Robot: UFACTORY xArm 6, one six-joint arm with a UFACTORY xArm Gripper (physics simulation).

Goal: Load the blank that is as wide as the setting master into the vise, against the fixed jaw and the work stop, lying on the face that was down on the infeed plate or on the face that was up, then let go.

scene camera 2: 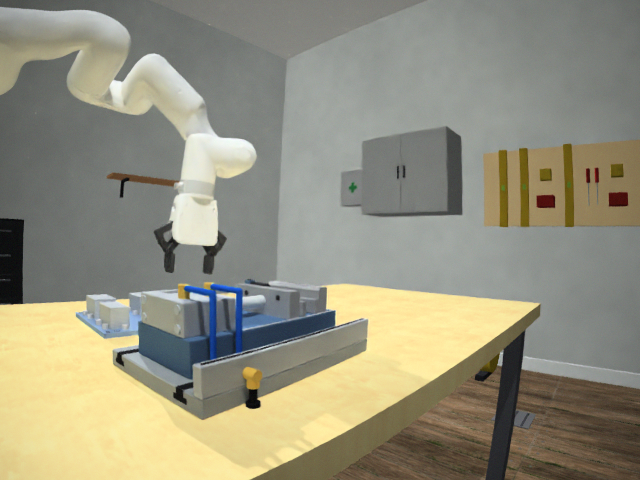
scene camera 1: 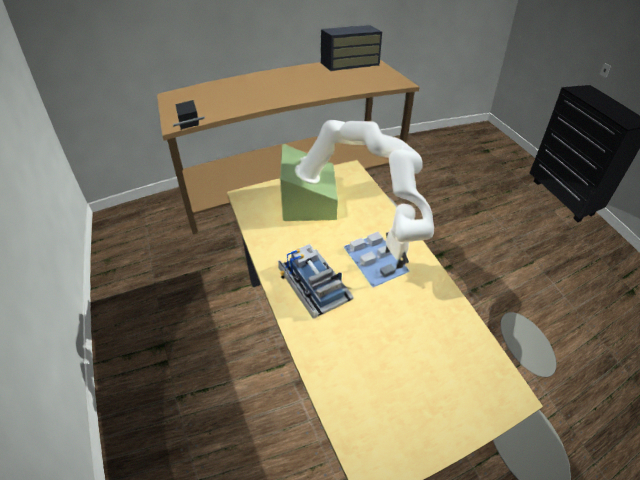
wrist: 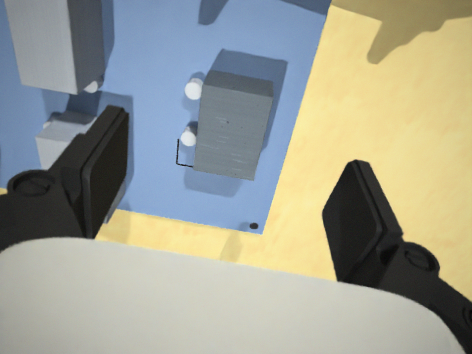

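Seen in the pictures: gripper, fingertip midpoint: [scene camera 2: 188, 273] [scene camera 1: 394, 259] [wrist: 234, 164]; arm's base, origin of the base link: [scene camera 1: 306, 174].
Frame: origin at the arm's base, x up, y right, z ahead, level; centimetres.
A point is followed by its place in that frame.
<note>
My gripper [scene camera 1: 395, 256] @(z 54.0, x -10.9, y -16.5 cm) [scene camera 2: 188, 269] @(z 54.0, x -10.9, y -16.5 cm) [wrist: 234, 164] @(z 54.0, x -10.9, y -16.5 cm) is open and empty, above the blue infeed plate [scene camera 1: 373, 274] @(z 52.2, x -18.9, y -8.6 cm) [scene camera 2: 110, 333] @(z 33.4, x -18.9, y -4.2 cm) [wrist: 150, 60] @(z 48.2, x -18.9, y -17.0 cm). A dark grey block [scene camera 1: 387, 270] @(z 54.4, x -16.4, y -13.9 cm) [wrist: 230, 130] @(z 53.6, x -16.4, y -15.0 cm) lies near the plate's corner, between the fingers in the wrist view but below them, beside two white pins. Lighter grey blanks [scene camera 1: 368, 258] [scene camera 2: 114, 315] [wrist: 47, 45] stand on the plate; another light blank [wrist: 65, 135] @(z 44.4, x -15.9, y -12.6 cm) is partly behind the left finger. The vise [scene camera 1: 313, 268] @(z 44.6, x -11.4, y 15.8 cm) [scene camera 2: 170, 347] @(z 33.2, x -15.1, y 18.8 cm) has grey jaws [scene camera 2: 271, 299] with a gap between them. I cannot tell which blank matches the setting master's width.
Blue pipes [scene camera 2: 212, 320] @(z 35.4, x -11.5, y 23.8 cm) with yellow ends rise beside the vise. A grey rail [scene camera 2: 281, 356] @(z 42.6, x -15.9, y 25.7 cm) runs along its side. The green pedestal [scene camera 1: 310, 202] @(z 10.5, x -8.1, y 2.7 cm) carries the arm. All stand on the yellow table [scene camera 1: 413, 351] @(z 91.3, x -19.7, y -5.2 cm); a brown bench [scene camera 1: 279, 95] is behind.
</note>
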